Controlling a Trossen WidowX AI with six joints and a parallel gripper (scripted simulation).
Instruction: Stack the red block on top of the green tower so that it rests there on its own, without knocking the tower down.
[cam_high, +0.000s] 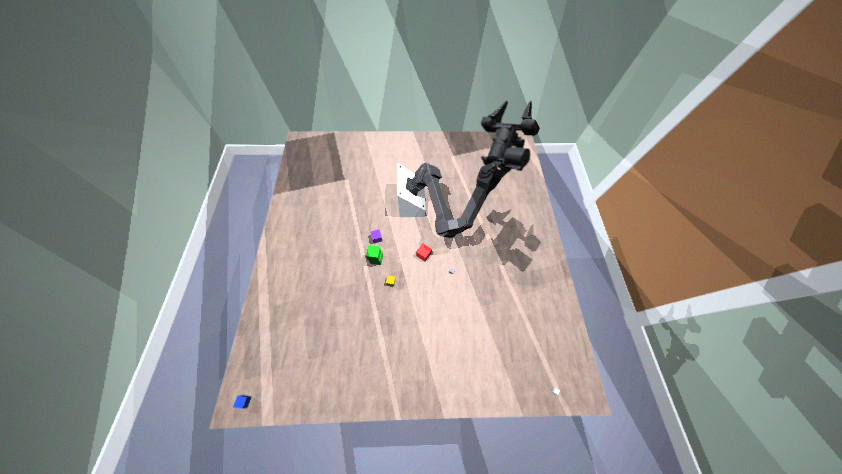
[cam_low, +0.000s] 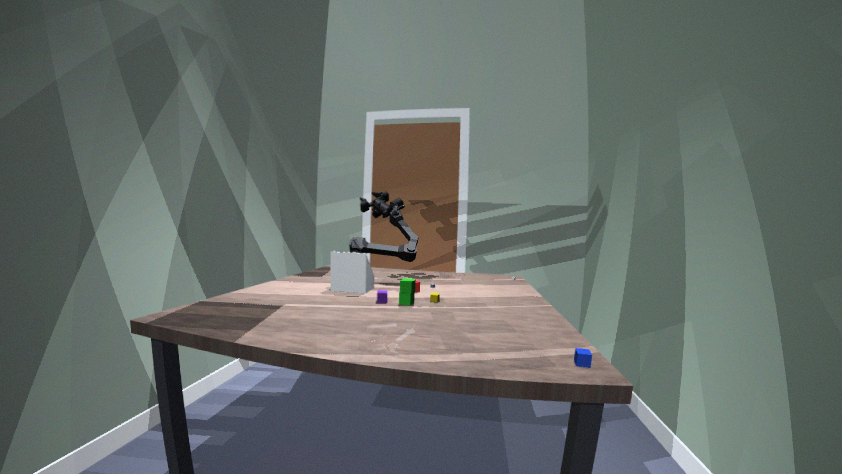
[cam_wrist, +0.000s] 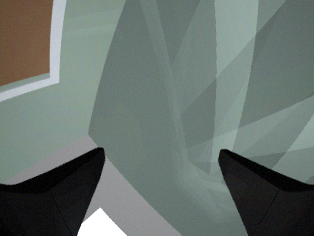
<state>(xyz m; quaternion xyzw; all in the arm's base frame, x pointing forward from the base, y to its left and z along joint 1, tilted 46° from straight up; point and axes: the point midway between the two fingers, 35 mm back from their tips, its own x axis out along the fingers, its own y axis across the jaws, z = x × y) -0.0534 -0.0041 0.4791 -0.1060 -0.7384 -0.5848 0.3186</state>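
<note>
Right now my gripper tip is 39 cm short of the red block, 26 cm to the left of it and 44 cm above it. From my gripper tip the other things lie so: purple block 34 cm ahead, 47 cm to the right, 44 cm below; small white piece 84 cm ahead, 23 cm to the left, 45 cm below; yellow block 52 cm ahead, 38 cm to the right, 45 cm below.
</note>
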